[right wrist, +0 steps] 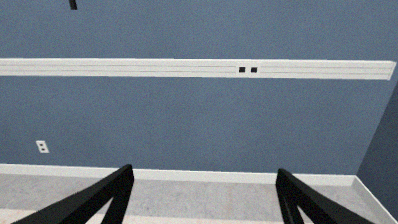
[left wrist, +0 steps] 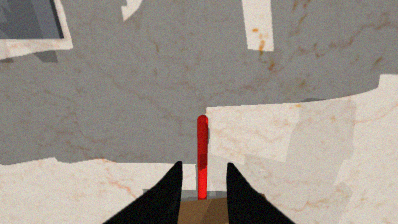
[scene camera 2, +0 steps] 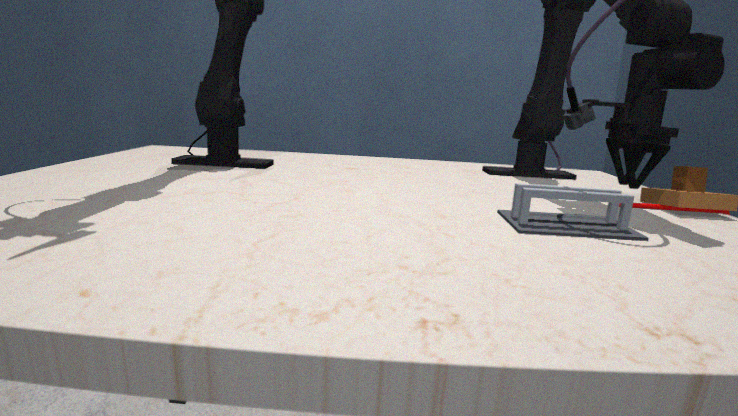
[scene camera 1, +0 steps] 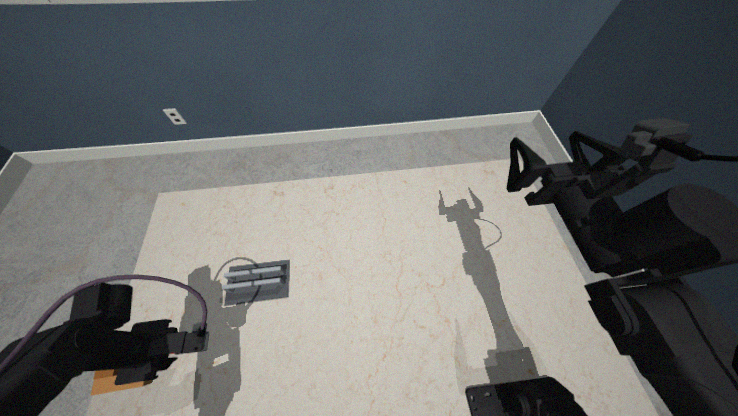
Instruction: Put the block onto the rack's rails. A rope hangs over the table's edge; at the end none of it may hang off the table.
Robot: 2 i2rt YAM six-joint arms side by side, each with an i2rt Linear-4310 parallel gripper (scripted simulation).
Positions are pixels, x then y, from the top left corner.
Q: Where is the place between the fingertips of my right gripper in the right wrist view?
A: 203, 173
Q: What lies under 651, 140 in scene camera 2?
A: My left gripper.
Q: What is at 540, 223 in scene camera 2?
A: A grey rack.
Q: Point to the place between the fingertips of my right gripper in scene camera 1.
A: At 542, 137
